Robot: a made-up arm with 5 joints. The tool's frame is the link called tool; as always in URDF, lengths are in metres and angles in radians. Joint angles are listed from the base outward.
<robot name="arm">
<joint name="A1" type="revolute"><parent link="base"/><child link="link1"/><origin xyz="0 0 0.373"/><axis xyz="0 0 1"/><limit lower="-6.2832" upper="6.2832"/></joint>
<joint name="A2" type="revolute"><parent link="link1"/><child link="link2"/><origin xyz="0 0 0"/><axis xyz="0 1 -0.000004"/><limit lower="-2.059" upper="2.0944"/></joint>
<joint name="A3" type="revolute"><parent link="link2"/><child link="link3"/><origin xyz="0.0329 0 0.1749"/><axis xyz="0 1 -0.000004"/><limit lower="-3.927" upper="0.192"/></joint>
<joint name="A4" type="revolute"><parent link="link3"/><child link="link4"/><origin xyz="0.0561 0 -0.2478"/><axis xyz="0 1 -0.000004"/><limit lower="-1.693" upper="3.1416"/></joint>
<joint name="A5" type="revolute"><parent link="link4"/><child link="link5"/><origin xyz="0.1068 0 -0.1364"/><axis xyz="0 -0.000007 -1"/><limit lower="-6.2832" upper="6.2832"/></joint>
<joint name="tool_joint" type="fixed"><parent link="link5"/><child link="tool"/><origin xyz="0 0 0" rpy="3.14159 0 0"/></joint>
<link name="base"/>
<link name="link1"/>
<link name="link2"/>
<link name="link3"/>
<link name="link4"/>
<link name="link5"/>
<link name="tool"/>
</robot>
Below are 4 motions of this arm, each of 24 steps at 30 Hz.
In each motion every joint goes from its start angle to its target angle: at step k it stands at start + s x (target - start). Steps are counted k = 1, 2, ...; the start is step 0. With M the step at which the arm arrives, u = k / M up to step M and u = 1 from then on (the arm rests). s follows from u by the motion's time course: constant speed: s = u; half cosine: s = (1 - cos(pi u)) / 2; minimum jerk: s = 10 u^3 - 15 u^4 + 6 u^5.
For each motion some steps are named. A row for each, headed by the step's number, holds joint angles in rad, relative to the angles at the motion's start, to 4 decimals.
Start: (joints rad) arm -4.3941 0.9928 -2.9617 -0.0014 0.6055
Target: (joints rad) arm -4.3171 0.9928 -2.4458 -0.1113 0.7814
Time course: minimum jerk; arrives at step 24
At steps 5, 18, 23, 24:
5: 0.0050 0.0000 0.0333 -0.0071 0.0113
18: 0.0690 0.0000 0.4625 -0.0985 0.1577
23: 0.0769 0.0000 0.5155 -0.1098 0.1758
24: 0.0770 0.0000 0.5159 -0.1099 0.1759

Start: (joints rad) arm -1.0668 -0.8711 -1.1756 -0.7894 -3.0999
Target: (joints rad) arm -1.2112 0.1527 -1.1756 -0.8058 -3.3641
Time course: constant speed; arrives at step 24
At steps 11, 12, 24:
11: -0.0662 0.4692 0.0000 -0.0075 -0.1211
12: -0.0722 0.5119 0.0000 -0.0082 -0.1321
24: -0.1444 1.0238 0.0000 -0.0164 -0.2642

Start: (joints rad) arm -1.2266 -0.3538 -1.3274 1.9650 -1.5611
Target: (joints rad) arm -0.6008 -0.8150 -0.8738 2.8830 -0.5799
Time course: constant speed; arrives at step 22
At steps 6, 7, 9, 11, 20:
6: 0.1707 -0.1258 0.1237 0.2504 0.2676
7: 0.1991 -0.1467 0.1443 0.2921 0.3122
9: 0.2560 -0.1887 0.1856 0.3755 0.4014
11: 0.3129 -0.2306 0.2268 0.4590 0.4906
20: 0.5689 -0.4193 0.4124 0.8345 0.8920

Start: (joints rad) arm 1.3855 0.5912 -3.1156 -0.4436 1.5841
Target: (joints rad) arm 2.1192 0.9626 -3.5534 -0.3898 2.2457
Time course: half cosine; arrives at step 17
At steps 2, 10, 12, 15, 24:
2: 0.0248 0.0125 -0.0148 0.0018 0.0223
10: 0.4672 0.2365 -0.2788 0.0343 0.4213
12: 0.5879 0.2976 -0.3508 0.0431 0.5302
15: 0.7089 0.3589 -0.4230 0.0520 0.6393
24: 0.7337 0.3714 -0.4378 0.0538 0.6616

